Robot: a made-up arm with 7 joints.
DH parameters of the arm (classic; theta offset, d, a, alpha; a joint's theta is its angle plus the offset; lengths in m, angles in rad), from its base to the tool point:
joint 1: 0 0.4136 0 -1.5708
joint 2: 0 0 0 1.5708
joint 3: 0 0.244 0.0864 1.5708
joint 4: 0 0 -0.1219 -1.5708
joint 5: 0 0.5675 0 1.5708
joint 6: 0 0 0.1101 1.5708
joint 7: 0 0 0 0
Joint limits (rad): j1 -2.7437..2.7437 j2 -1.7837..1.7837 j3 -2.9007..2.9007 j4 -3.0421..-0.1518 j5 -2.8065..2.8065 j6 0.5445..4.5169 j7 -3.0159..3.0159
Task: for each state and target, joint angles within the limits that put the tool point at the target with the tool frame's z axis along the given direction. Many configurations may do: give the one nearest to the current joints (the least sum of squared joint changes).
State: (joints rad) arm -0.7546 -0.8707 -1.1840 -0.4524 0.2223 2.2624 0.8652
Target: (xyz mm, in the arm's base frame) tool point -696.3 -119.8 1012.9 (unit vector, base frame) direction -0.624 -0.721 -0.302
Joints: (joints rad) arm -0.6129 -0.6617 -1.6603 -0.9474 -0.2417 2.3202 0.8652
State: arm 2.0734 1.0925 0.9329 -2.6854 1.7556 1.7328 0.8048
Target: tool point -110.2 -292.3 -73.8 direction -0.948 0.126 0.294
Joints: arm 1.9173 1.4263 0.3382 -2.7067 1.8616 1.1535 0.8048
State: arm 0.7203 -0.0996 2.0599 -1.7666 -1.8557 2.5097 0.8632
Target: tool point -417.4 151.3 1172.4 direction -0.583 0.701 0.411
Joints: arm 0.8703 0.2908 2.1163 -1.0090 -1.5168 2.6217 0.8632
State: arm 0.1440 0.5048 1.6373 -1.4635 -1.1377 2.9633 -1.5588
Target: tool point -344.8 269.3 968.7 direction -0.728 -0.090 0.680
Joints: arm 0.5669 0.6345 2.2586 -1.6507 -1.1708 3.7461 -1.5588
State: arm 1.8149 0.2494 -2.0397 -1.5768 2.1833 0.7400 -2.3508
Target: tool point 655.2 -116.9 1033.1 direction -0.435 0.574 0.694
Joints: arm 1.8301 -0.0073 -2.0219 -1.2053 2.6158 1.3112 -2.3508
